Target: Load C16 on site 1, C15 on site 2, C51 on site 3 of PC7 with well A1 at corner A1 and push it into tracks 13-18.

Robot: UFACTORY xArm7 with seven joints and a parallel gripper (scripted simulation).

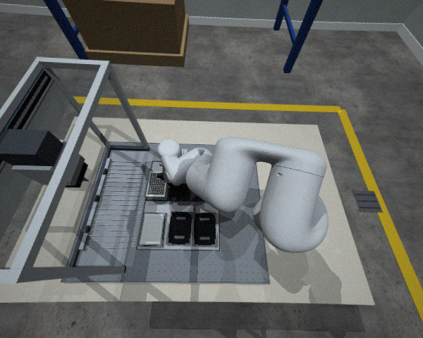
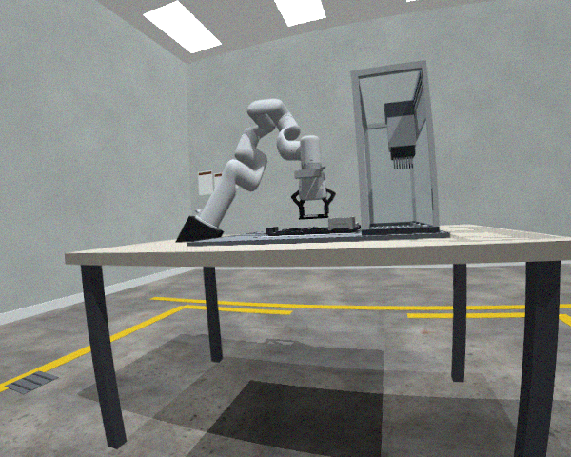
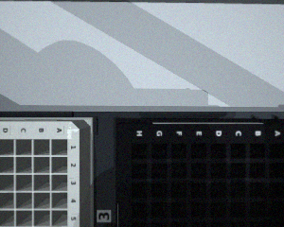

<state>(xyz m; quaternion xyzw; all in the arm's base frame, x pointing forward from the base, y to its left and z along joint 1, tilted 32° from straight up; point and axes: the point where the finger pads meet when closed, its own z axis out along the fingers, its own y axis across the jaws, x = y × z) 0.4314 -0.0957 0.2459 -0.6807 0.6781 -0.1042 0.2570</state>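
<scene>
Now: the dark carrier PC7 60 mm below my hand and 10 mm behind it. From my hand the other things lie so: black 96-well plate C15: 10 mm below; white 384-well plate C16: 100 mm ahead, 40 mm below, 10 mm to the left; small white corner mark: 120 mm to the left, 70 mm behind, 60 mm below.
</scene>
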